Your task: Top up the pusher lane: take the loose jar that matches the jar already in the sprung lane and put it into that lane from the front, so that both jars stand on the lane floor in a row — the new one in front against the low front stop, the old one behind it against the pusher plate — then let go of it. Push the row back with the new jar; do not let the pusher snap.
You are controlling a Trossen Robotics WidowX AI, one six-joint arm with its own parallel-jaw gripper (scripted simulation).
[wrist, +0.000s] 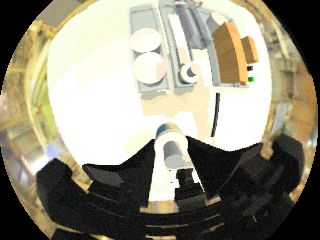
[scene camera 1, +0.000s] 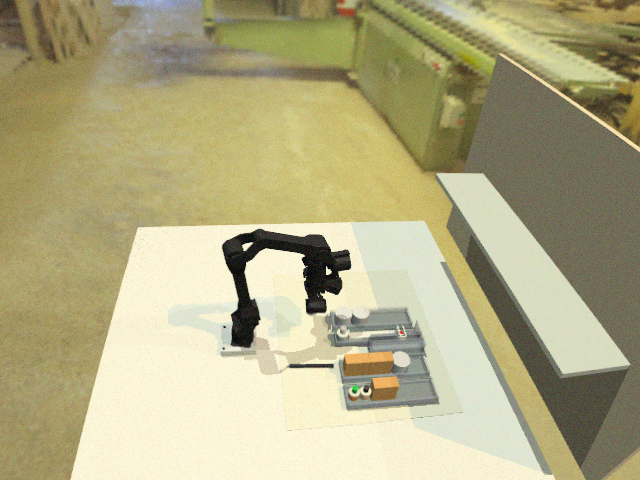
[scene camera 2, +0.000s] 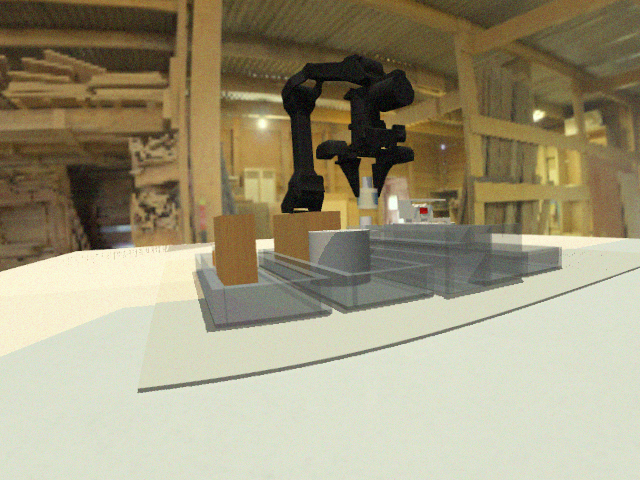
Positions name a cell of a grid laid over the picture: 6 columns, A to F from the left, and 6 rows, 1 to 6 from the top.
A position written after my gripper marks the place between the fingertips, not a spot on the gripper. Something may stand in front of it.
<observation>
In view: my gripper (scene camera 2: D3), an orange box (scene camera 2: C3) and an orange box (wrist: E2).
My gripper also shows in the wrist view (wrist: D4) and in scene camera 1 (scene camera 1: C4).
</observation>
